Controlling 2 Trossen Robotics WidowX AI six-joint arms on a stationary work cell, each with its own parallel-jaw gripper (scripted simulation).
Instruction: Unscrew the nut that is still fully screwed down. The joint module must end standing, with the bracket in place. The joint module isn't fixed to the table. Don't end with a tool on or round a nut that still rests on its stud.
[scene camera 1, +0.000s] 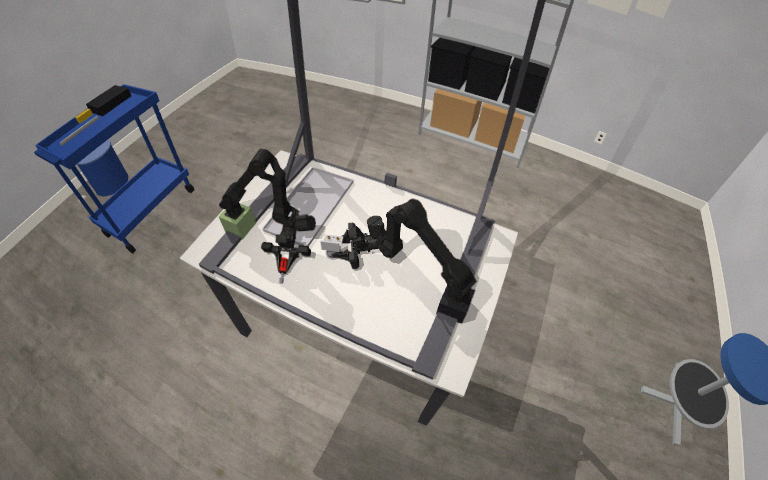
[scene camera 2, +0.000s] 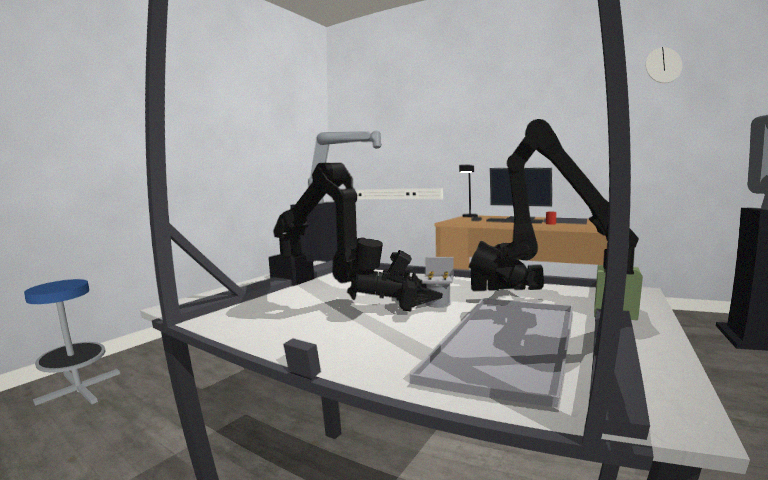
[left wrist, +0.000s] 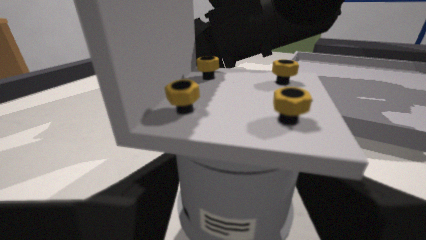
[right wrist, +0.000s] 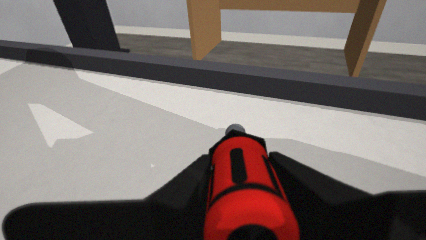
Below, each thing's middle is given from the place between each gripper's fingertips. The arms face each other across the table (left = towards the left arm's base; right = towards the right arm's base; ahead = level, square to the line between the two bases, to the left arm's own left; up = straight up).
Labels:
Right now the l-shaped bracket (scene camera 2: 438, 265) is 140 mm behind my right hand, 140 mm to the left of it and 40 mm above it. Also, from my right hand: shallow grey tray (scene camera 2: 506, 346) 330 mm behind, 80 mm to the right, 30 mm below.
Now: the l-shaped bracket 1 cm ahead of my left hand, 3 cm to the right of it and 4 cm above it. From my left hand the other things lie so: shallow grey tray: 17 cm behind, 24 cm to the right, 3 cm below.

